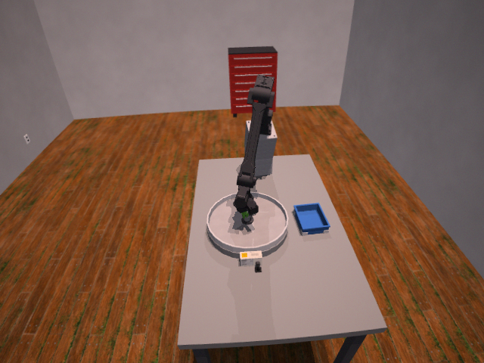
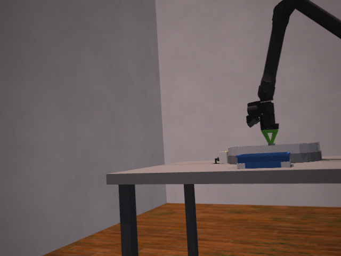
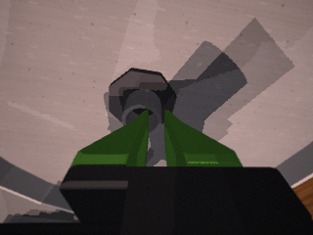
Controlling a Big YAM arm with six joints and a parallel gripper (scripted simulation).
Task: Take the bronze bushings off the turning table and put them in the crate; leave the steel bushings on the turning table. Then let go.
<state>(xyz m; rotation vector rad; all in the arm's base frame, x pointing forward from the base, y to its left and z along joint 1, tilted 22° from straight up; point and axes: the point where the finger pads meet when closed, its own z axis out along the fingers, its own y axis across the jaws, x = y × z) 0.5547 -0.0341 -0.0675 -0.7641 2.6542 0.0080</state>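
My hand is 1 cm past the turning table, 1 cm to the right of it and 4 cm above it. The rest, counted from my hand: blue crate 8 cm behind, 35 cm to the left, 6 cm below.
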